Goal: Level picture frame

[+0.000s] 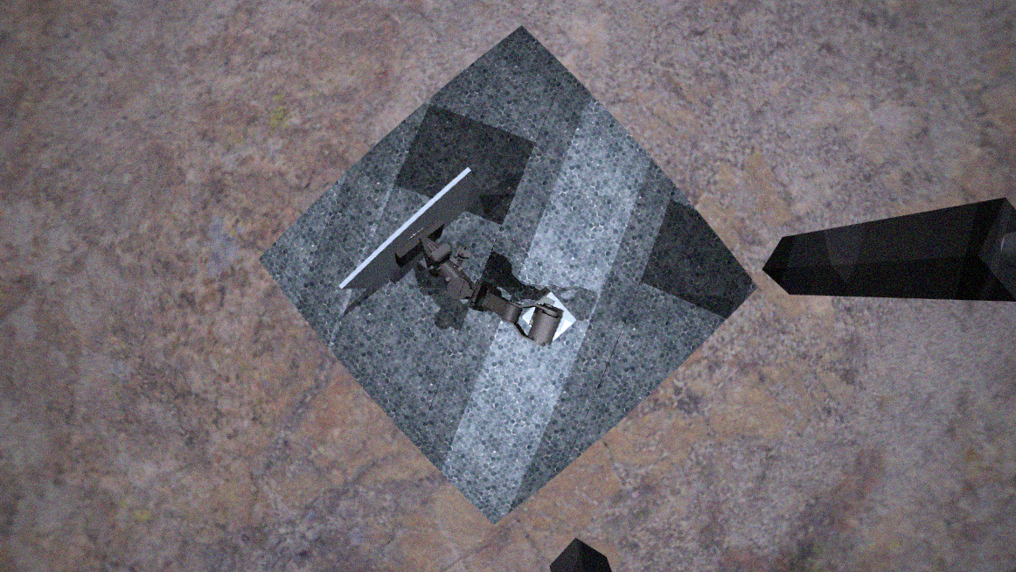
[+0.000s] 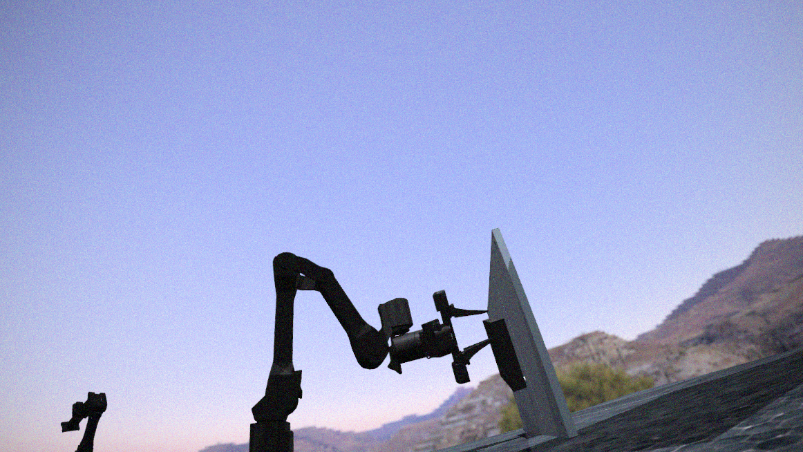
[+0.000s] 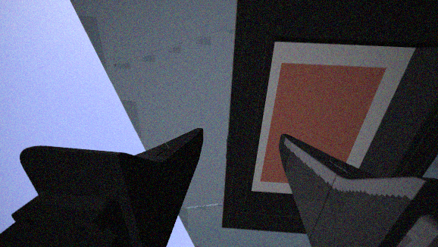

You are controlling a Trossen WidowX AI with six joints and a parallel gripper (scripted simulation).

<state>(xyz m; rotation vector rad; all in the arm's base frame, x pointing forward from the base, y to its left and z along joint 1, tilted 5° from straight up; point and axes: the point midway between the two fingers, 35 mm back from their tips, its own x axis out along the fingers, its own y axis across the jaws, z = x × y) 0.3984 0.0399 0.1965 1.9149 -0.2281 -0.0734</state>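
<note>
The picture frame is 5 cm below my gripper tip, 2 cm ahead of it and 1 cm to the left of it. From my gripper tip the other things lie so: wall panel: 6 cm below, 2 cm ahead.
</note>
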